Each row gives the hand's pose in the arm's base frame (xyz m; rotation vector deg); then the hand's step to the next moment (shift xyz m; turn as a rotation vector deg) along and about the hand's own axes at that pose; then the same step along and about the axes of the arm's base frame.
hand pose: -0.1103 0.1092 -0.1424 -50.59 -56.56 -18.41
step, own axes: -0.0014 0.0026 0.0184 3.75 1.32 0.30
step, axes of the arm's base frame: -0.0100 0.0156 0.0022 2.64 1.58 2.53
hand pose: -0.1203 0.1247 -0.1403 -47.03 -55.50 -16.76
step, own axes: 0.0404 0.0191 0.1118 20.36 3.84 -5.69
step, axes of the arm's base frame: -0.0353 0.0996 0.0576 16.97 1.03 13.14
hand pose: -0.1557 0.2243 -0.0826 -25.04 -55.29 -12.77
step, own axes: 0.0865 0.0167 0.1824 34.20 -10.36 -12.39
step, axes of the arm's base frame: -0.0813 0.0985 0.1573 24.35 -14.54 25.03
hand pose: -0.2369 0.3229 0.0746 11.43 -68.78 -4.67
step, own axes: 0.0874 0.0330 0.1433 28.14 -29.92 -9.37
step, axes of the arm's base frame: -0.1033 0.0018 0.1364 20.18 -33.01 16.67
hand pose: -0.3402 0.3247 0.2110 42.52 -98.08 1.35
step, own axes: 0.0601 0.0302 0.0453 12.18 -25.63 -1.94
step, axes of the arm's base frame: -0.0593 -0.0215 0.0510 13.02 -25.21 1.96
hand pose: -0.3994 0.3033 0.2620 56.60 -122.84 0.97
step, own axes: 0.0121 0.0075 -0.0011 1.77 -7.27 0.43
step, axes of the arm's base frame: -0.0092 -0.0022 0.0107 3.76 -6.37 -1.23
